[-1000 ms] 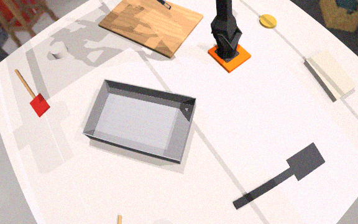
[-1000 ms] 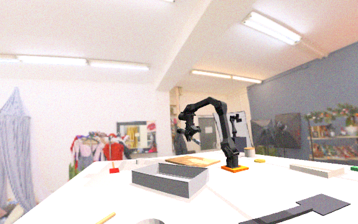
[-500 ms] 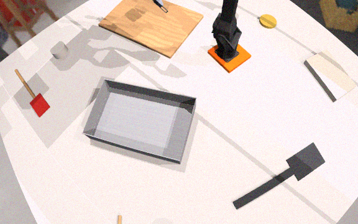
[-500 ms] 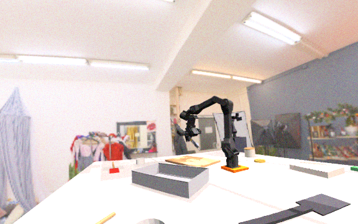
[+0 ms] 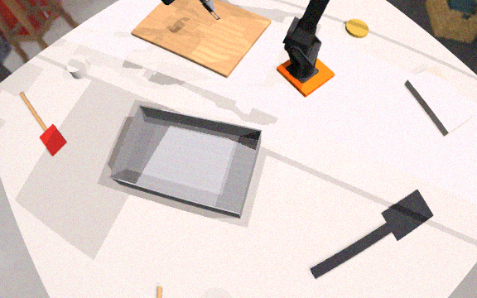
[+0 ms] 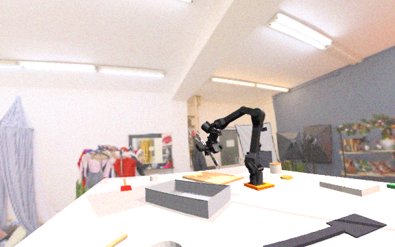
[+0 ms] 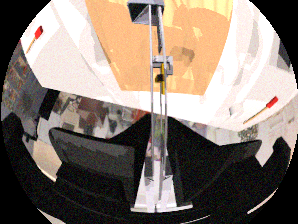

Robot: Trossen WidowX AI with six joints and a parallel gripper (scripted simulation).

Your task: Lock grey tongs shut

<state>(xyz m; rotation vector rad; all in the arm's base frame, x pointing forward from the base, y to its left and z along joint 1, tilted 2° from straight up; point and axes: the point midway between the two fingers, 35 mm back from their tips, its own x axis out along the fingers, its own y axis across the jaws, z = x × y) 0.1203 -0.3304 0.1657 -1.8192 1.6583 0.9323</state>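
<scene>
The wooden board lies 150 mm below my gripper tip, 30 mm to the left of it and 10 mm behind it. From my gripper tip the other things lie so: grey roasting tin: 360 mm to the left, 260 mm ahead, 130 mm below; then white cylinder: 350 mm ahead, 140 mm below, 110 mm to the right; then yellow disc: 370 mm behind, 340 mm to the left, 150 mm below.
</scene>
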